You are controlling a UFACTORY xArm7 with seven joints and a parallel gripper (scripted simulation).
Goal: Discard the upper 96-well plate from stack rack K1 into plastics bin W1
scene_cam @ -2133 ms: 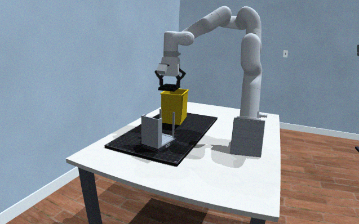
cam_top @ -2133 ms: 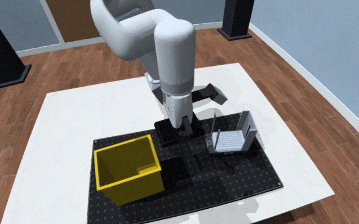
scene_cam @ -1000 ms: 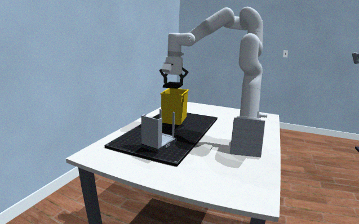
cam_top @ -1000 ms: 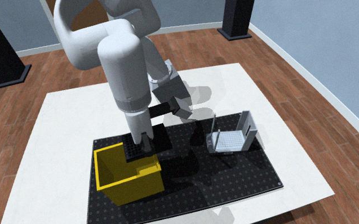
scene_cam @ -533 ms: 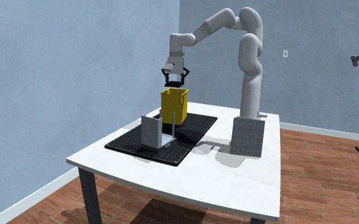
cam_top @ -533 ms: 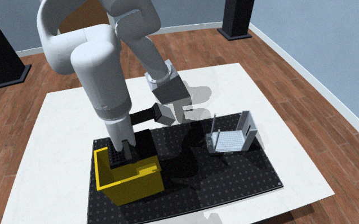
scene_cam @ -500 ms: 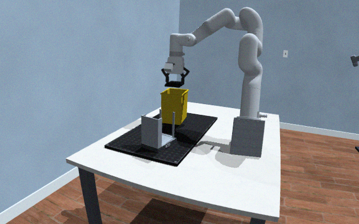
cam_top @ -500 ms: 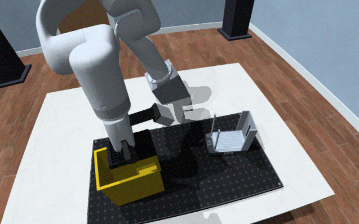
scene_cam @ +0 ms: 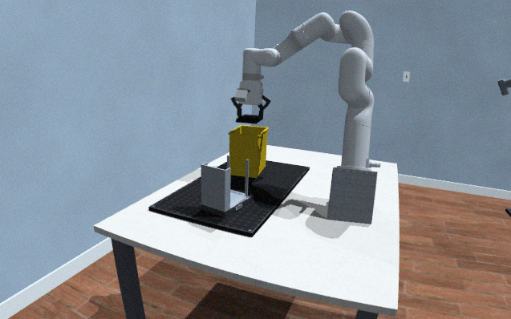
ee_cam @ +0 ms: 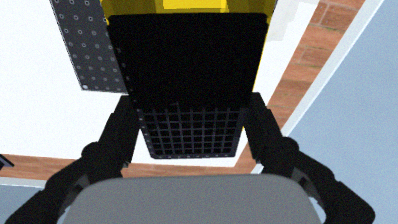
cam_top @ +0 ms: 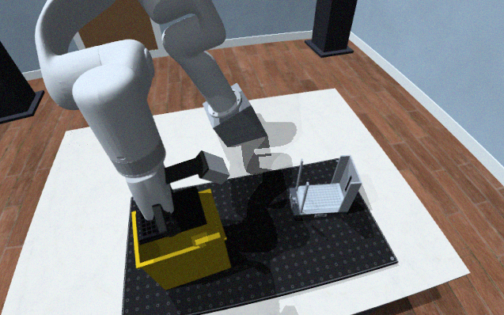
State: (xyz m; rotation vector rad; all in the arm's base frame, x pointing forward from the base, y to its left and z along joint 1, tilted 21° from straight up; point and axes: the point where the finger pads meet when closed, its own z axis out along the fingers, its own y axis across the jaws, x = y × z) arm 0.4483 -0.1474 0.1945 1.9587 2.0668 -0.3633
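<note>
The black 96-well plate is 10 mm below my hand. Also, from my hand: thin post: 340 mm to the left, 150 mm below, 100 mm behind; then yellow plastics bin W1: 150 mm below; then white 96-well plate: 390 mm to the left, 210 mm below, 50 mm behind.
</note>
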